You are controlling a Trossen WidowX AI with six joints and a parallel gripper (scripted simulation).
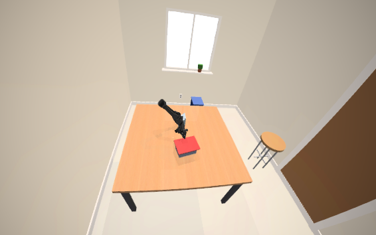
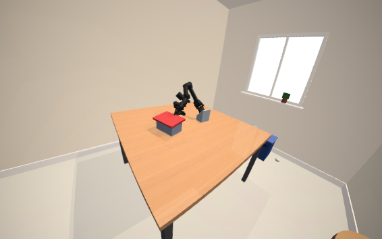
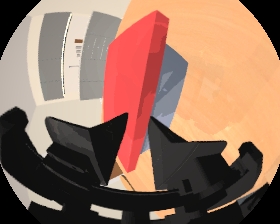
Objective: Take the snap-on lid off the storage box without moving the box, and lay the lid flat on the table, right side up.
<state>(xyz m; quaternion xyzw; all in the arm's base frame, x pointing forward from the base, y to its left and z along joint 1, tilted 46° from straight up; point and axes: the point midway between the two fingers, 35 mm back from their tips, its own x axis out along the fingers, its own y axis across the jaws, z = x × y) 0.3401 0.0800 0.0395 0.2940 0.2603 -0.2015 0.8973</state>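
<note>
The red lid is 70 mm ahead of my gripper tip and 30 mm to the left of it. Also, from my gripper tip: storage box 70 mm ahead, 60 mm below, 30 mm to the left.
</note>
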